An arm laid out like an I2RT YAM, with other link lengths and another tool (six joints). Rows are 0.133 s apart.
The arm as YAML. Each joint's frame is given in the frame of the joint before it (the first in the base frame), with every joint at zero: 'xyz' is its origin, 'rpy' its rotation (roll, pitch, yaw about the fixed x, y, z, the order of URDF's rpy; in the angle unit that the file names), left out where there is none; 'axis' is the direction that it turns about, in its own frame. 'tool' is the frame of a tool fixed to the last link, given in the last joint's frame.
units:
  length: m
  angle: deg
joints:
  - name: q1
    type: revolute
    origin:
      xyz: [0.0, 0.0, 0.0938]
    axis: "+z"
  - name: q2
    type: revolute
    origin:
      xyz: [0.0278, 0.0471, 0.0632]
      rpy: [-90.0, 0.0, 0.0]
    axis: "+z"
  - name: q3
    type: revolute
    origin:
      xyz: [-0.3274, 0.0, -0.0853]
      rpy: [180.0, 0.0, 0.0]
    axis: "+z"
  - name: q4
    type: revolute
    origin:
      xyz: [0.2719, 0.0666, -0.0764]
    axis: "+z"
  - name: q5
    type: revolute
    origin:
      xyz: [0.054, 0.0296, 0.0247]
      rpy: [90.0, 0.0, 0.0]
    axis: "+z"
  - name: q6
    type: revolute
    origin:
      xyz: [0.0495, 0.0, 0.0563]
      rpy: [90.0, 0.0, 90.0]
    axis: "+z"
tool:
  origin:
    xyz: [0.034, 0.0, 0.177]
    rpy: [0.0, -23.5, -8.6]
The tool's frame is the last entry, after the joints.
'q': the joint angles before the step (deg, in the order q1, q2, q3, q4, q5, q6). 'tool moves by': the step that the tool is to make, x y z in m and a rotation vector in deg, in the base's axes. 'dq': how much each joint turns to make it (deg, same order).
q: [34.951 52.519 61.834 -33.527 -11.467 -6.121]
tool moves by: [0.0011 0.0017 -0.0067 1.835 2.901 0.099]
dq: [-2.104 0.591 -0.316 -0.026 -3.313 1.986]
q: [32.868 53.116 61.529 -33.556 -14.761 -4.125]
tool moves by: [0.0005 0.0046 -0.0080 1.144 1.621 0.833]
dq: [-1.069 0.413 -1.192 1.089 -2.505 0.874]
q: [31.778 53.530 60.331 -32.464 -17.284 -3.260]
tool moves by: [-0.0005 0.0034 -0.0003 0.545 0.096 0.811]
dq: [-0.258 0.129 -0.293 0.628 -1.187 0.003]
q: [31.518 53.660 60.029 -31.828 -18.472 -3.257]
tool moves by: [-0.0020 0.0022 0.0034 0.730 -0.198 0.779]
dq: [-0.308 -0.199 0.101 0.253 -1.205 0.009]
